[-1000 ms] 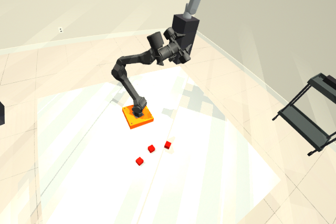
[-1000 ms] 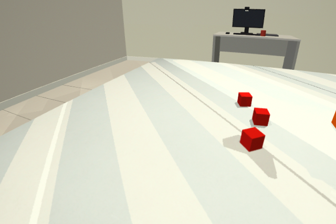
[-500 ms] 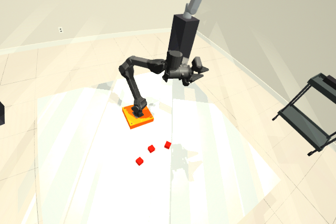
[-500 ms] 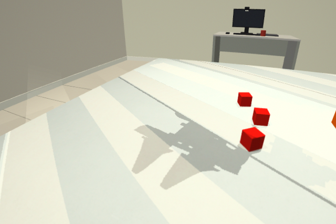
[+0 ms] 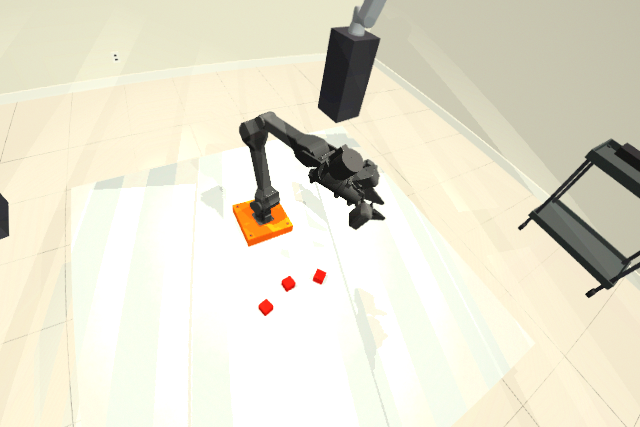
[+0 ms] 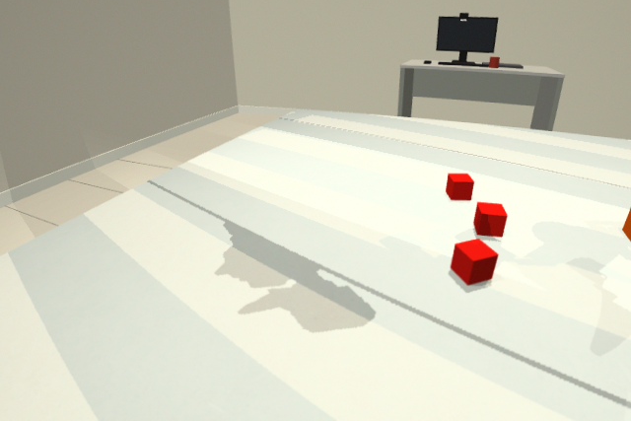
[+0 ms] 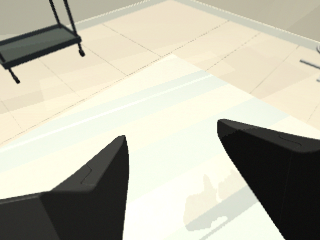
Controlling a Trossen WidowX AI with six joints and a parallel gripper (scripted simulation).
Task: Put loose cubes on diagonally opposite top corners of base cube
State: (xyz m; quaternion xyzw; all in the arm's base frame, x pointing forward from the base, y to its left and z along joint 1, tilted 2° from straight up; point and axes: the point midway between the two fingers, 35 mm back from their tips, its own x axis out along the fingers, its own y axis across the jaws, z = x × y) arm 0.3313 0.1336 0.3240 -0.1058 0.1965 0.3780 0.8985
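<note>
Now: the cube 50 mm behind my gripper tip, 120 mm to the right of it and 330 mm below it.
</note>
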